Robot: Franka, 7 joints.
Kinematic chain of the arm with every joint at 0, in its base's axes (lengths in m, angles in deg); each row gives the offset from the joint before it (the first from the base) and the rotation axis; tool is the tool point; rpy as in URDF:
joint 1: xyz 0 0 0.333 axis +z
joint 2: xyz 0 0 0 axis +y
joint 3: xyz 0 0 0.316 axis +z
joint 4: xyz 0.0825 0 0 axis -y
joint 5: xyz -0.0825 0 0.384 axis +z
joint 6: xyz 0 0 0 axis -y
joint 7: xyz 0.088 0 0 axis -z
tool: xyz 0 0 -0.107 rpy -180 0 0
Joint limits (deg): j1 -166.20..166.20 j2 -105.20..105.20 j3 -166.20..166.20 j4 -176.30..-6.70 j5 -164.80..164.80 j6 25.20..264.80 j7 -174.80..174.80
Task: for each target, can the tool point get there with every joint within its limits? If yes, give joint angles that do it. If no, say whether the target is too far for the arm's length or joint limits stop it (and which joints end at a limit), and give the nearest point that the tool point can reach.
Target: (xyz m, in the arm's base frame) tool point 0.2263 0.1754 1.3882
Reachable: no: too far | nearest point 0.1776 0.1376 1.1610 | short by 0.235 m
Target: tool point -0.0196 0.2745 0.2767
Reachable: yes | joints 28.50 -88.25 90.09 -156.37 27.32 85.13 -58.52
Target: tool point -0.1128 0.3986 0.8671
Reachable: yes | joints -38.03 -19.83 97.94 -29.33 -132.73 245.35 18.14
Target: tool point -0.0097 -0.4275 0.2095
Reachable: yes | joints 126.98 -31.99 127.10 -128.39 62.66 64.47 83.52
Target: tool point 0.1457 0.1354 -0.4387
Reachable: no: joint limits stop it (at a limit: joint 2) | nearest point 0.1541 0.1432 -0.3557 | short by 0.084 m
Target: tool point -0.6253 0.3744 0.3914
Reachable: yes | joints 22.41 -89.23 78.46 -88.82 -67.37 171.33 -101.15
